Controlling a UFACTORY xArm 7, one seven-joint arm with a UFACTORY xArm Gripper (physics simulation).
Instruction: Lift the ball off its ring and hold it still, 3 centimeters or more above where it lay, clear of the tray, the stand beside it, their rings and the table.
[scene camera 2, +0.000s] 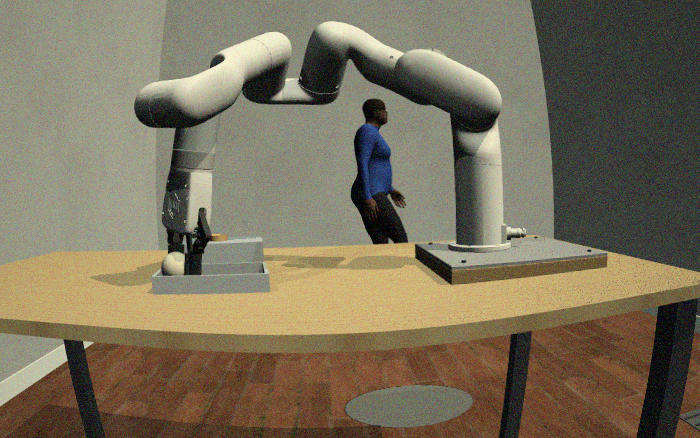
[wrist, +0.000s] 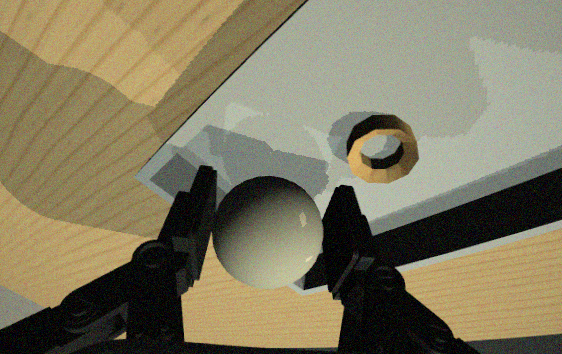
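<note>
The pale cream ball sits low at the left end of the grey tray in the scene view, its lower part hidden behind the front wall. My gripper points down into the tray and is shut on the ball, with one black finger against each side in the wrist view. The ring under the ball is hidden. The grey stand rises behind the tray and carries an orange ring, apart from the fingers.
The wooden table bears the tray and stand. The robot's base plate stands at the right. A person in a blue top stands behind the table. The tray's walls rise close around the ball and fingers.
</note>
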